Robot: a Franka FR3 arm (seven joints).
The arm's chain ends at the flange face. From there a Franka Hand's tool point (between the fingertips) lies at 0.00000 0.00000 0.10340 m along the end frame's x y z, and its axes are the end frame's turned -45 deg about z.
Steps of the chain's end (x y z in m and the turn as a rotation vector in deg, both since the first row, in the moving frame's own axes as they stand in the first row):
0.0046, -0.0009, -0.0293, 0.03, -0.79, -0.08
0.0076, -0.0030, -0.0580, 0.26, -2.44, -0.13
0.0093, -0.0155, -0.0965, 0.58, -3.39, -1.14
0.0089, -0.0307, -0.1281, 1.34, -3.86, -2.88
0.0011, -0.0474, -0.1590, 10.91, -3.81, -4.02
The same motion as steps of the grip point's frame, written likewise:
0.0029, 0.0016, -0.0293, 0.58, -0.54, -0.08
0.0047, -0.0002, -0.0581, 1.91, -1.54, -0.13
0.0139, -0.0094, -0.0967, 2.81, -1.99, -1.14
0.0246, -0.0220, -0.1284, 3.68, -1.78, -2.88
0.0426, -0.0517, -0.1611, 10.41, 5.02, -4.02

